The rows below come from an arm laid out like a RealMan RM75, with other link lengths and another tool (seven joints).
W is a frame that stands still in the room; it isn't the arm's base.
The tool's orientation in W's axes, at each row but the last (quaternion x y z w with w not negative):
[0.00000 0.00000 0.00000 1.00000]
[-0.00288 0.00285 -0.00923 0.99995]
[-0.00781 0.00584 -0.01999 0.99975]
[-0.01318 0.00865 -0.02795 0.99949]
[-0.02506 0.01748 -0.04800 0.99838]
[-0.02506 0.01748 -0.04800 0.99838]
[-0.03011 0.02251 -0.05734 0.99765]
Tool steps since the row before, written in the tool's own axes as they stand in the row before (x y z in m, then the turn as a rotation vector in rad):
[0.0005 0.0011 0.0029 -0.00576 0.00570 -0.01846]
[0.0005 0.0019 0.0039 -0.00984 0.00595 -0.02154]
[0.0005 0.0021 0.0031 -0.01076 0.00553 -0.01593]
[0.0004 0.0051 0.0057 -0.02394 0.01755 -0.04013]
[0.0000 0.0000 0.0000 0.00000 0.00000 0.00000]
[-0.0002 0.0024 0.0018 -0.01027 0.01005 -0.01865]
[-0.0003 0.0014 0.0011 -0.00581 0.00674 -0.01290]
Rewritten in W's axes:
[0.0005 0.0011 0.0029 -0.00576 0.00570 -0.01846]
[0.0006 0.0019 0.0039 -0.00985 0.00601 -0.02152]
[0.0006 0.0021 0.0031 -0.01072 0.00571 -0.01589]
[0.0008 0.0052 0.0056 -0.02365 0.01782 -0.04018]
[0.0000 0.0000 0.0000 0.00000 0.00000 0.00000]
[0.0001 0.0025 0.0017 -0.00996 0.01008 -0.01880]
[-0.0001 0.0015 0.0010 -0.00563 0.00661 -0.01304]

